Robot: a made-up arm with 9 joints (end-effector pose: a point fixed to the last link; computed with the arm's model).
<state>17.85 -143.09 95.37 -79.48 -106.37 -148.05 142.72 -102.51 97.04</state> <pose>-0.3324 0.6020 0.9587 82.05 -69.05 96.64</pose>
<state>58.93 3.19 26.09 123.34 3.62 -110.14 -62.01 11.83 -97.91</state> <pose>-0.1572 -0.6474 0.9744 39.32 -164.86 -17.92</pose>
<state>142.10 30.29 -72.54 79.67 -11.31 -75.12 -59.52 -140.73 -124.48</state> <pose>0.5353 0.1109 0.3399 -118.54 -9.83 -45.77</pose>
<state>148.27 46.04 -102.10 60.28 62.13 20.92 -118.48 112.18 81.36</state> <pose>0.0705 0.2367 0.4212 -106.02 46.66 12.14</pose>
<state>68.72 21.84 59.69 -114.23 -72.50 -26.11 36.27 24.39 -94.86</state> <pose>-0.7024 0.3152 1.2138 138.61 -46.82 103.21</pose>
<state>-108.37 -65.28 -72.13 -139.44 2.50 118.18 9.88 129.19 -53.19</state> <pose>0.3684 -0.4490 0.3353 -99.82 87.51 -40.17</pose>
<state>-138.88 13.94 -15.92 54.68 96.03 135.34 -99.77 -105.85 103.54</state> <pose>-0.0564 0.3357 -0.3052 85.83 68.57 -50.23</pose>
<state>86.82 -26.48 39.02 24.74 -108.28 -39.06 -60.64 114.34 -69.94</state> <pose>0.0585 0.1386 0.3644 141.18 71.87 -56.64</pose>
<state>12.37 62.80 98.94 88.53 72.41 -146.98 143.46 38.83 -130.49</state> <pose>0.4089 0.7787 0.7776 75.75 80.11 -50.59</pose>
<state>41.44 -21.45 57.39 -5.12 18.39 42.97 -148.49 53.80 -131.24</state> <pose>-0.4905 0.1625 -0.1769 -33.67 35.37 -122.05</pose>
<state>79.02 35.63 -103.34 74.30 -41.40 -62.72 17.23 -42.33 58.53</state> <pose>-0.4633 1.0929 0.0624 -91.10 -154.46 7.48</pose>
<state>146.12 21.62 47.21 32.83 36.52 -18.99 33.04 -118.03 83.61</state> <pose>0.4806 0.0014 0.4114 139.03 -40.32 -10.33</pose>
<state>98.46 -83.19 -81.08 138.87 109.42 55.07 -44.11 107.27 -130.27</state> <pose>-0.9631 0.0653 -0.5136 -55.51 62.88 -114.86</pose>
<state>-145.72 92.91 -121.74 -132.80 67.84 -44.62 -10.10 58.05 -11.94</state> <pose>-0.6441 0.5002 -0.2352 21.77 -11.14 87.12</pose>
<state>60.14 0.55 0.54 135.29 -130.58 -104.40 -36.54 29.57 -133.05</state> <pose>0.3892 -0.0030 0.9372 -59.01 -90.76 35.93</pose>
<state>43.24 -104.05 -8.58 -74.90 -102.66 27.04 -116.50 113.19 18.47</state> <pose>-0.2969 -0.0313 -0.0400 -30.37 83.49 85.06</pose>
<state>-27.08 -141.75 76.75 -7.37 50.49 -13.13 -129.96 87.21 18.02</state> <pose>-0.1083 0.3249 0.6291 56.01 83.91 -94.88</pose>
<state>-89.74 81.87 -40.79 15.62 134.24 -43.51 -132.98 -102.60 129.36</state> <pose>-0.6333 -0.0482 -0.2766 -11.40 128.71 -76.39</pose>
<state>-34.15 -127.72 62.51 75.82 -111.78 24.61 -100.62 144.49 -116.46</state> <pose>-0.3315 -0.2995 0.4353 -109.14 42.69 -62.48</pose>
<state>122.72 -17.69 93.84 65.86 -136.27 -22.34 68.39 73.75 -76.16</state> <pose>-0.5220 0.1376 0.1093 -42.42 52.58 -21.43</pose>
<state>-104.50 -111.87 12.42 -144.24 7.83 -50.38 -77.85 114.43 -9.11</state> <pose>0.2631 -0.3281 0.5609 -99.53 14.10 15.20</pose>
